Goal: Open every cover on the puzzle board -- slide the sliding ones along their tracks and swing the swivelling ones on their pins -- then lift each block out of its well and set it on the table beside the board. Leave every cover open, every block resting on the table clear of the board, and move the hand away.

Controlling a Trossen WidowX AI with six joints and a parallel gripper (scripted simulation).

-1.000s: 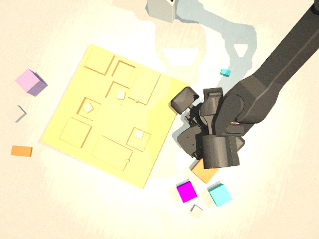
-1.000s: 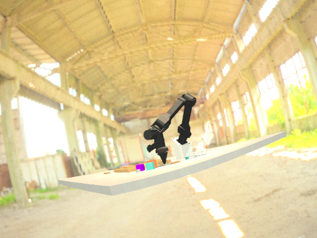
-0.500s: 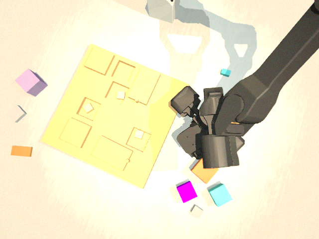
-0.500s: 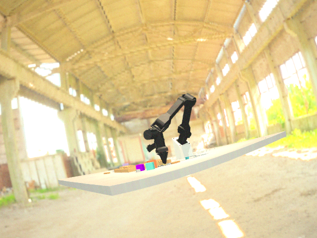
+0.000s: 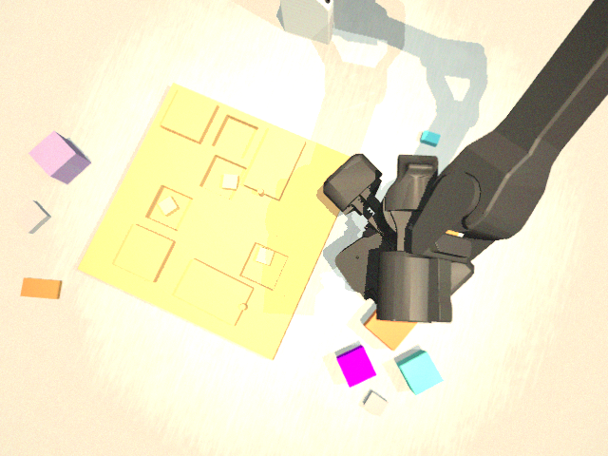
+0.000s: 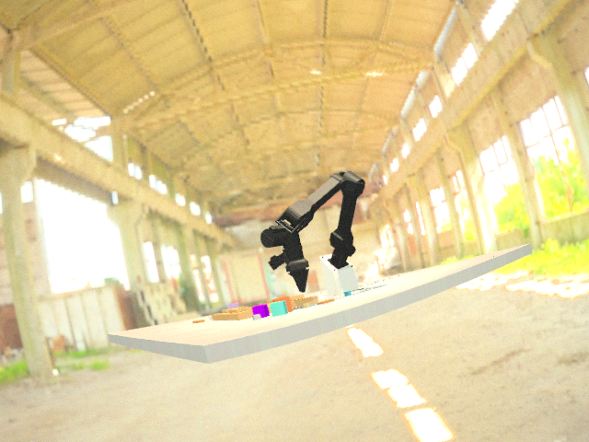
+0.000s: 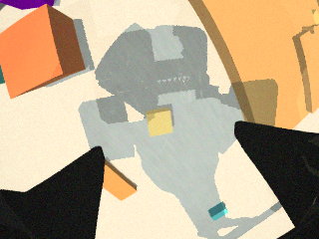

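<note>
Now: the yellow puzzle board 240 mm to the right of my gripper tip and 30 mm below it. Round my gripper tip: orange slab: 80 mm to the left, 40 mm below, 20 mm behind; orange cube: 110 mm ahead, 20 mm to the left, 20 mm below; cyan piece: 160 mm behind, 40 mm to the left, 40 mm below.
</note>
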